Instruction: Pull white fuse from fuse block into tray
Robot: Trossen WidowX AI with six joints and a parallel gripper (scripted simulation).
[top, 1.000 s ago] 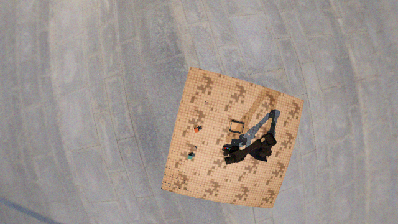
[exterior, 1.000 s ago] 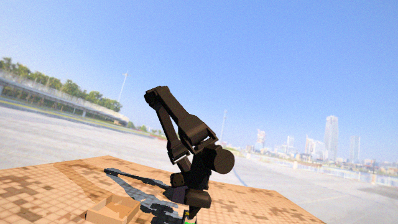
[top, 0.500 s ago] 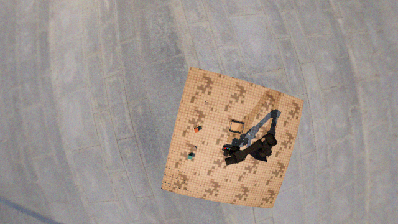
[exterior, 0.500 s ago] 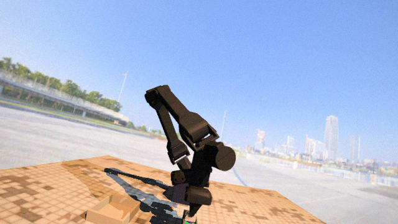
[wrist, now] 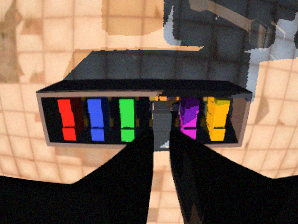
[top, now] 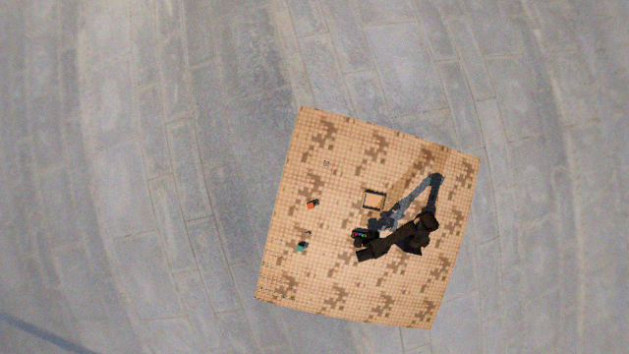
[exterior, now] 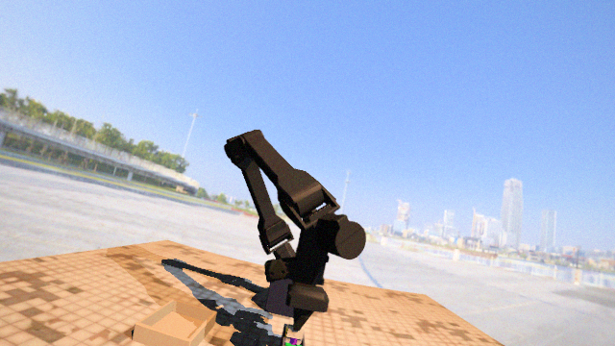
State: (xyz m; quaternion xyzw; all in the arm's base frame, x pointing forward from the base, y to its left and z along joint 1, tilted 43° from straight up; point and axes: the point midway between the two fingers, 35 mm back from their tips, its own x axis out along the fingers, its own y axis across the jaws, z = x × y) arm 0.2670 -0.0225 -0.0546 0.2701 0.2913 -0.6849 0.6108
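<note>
Right now my gripper tip is 2 cm short of the green fuse and 4 cm above it. The rest, counted from my gripper tip: purple fuse: 2 cm behind, 4 cm below; white fuse: 1 cm below; blue fuse: 4 cm ahead, 4 cm below.
</note>
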